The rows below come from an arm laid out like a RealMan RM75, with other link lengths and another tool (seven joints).
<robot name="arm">
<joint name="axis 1" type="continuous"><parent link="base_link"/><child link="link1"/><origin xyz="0 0 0.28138" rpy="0 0 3.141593"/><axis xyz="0 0 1"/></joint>
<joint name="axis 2" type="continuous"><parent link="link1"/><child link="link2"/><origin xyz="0 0 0" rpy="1.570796 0 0"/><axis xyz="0 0 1"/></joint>
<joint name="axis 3" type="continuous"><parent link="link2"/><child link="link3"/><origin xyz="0 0.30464 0" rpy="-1.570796 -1.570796 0"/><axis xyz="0 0 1"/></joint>
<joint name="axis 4" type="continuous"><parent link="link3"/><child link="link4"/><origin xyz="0 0 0" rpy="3.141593 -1.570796 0"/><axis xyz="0 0 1"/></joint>
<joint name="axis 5" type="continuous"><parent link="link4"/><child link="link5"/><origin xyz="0.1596 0 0" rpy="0 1.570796 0"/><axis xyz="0 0 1"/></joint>
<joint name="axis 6" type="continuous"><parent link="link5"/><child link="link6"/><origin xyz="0 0 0" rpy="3.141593 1.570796 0"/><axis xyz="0 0 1"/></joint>
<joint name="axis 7" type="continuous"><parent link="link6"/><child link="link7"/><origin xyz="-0.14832 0 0" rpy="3.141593 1.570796 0"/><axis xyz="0 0 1"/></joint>
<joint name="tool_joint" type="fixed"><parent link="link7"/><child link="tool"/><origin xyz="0.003 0.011 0.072" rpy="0 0.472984 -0.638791"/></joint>
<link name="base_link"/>
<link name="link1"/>
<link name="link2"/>
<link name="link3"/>
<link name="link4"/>
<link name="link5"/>
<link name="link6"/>
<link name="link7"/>
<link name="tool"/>
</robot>
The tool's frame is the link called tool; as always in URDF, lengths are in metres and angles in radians. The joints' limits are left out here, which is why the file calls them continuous.
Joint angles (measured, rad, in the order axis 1, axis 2, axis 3, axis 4, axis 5, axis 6, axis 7), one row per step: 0.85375 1.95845 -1.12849 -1.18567 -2.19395 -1.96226 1.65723; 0.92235 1.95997 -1.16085 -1.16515 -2.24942 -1.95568 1.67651; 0.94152 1.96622 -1.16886 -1.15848 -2.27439 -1.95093 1.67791; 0.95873 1.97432 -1.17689 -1.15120 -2.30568 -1.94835 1.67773; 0.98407 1.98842 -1.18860 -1.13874 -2.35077 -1.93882 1.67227; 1.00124 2.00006 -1.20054 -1.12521 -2.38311 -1.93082 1.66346; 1.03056 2.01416 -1.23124 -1.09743 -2.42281 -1.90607 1.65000; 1.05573 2.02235 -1.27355 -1.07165 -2.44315 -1.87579 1.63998; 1.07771 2.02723 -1.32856 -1.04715 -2.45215 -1.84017 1.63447; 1.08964 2.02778 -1.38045 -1.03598 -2.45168 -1.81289 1.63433; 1.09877 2.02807 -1.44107 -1.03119 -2.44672 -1.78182 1.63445; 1.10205 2.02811 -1.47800 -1.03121 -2.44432 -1.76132 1.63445; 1.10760 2.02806 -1.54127 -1.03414 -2.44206 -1.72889 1.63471; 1.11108 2.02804 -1.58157 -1.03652 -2.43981 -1.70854 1.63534; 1.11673 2.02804 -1.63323 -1.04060 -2.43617 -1.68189 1.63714; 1.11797 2.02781 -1.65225 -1.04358 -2.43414 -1.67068 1.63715
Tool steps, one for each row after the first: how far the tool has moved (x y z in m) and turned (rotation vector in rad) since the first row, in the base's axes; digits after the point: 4 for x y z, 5 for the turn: -0.0086 0.0106 -0.0027 -0.00311 -0.07382 0.03394; -0.0105 0.0135 -0.0052 -0.00199 -0.09759 0.04527; -0.0108 0.0156 -0.0078 -0.00239 -0.12677 0.05475; -0.0120 0.0191 -0.0127 -0.00101 -0.16536 0.07451; -0.0120 0.0206 -0.0171 -0.00545 -0.19457 0.09160; -0.0131 0.0243 -0.0243 -0.01060 -0.23918 0.12643; -0.0147 0.0278 -0.0307 -0.01578 -0.27728 0.16620; -0.0157 0.0311 -0.0370 -0.02065 -0.31537 0.20906; -0.0154 0.0332 -0.0409 -0.02350 -0.34582 0.24473; -0.0152 0.0353 -0.0452 -0.02519 -0.37540 0.28838; -0.0148 0.0368 -0.0477 -0.02360 -0.39216 0.31587; -0.0141 0.0392 -0.0516 -0.02150 -0.42193 0.36503; -0.0138 0.0405 -0.0542 -0.02089 -0.43947 0.39652; -0.0144 0.0423 -0.0576 -0.01950 -0.45995 0.43846; -0.0148 0.0431 -0.0590 -0.01796 -0.46546 0.45529
